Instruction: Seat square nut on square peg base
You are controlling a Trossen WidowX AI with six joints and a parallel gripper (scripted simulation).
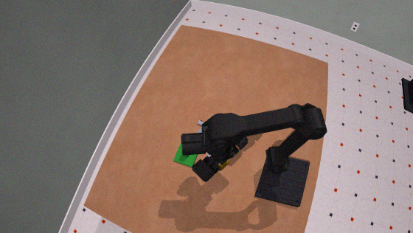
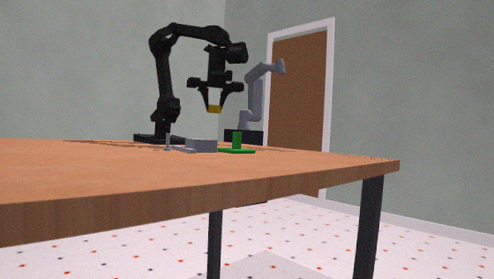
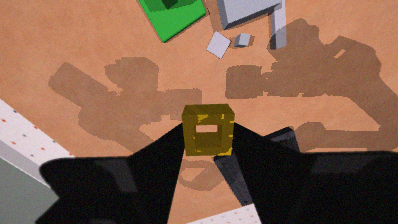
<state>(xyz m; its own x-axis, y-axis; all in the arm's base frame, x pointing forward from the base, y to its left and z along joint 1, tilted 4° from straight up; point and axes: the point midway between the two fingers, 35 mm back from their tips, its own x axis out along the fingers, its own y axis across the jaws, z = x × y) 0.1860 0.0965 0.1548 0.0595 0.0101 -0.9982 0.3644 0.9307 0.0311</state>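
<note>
Right now my hand is 16 cm above the grey square plate, 7 cm short of it and 6 cm to the left of it. The rest, counted from my hand: grey pin: 20 cm to the right, 14 cm below, 9 cm ahead; grey block: 14 cm below, 11 cm to the right, 11 cm ahead.
</note>
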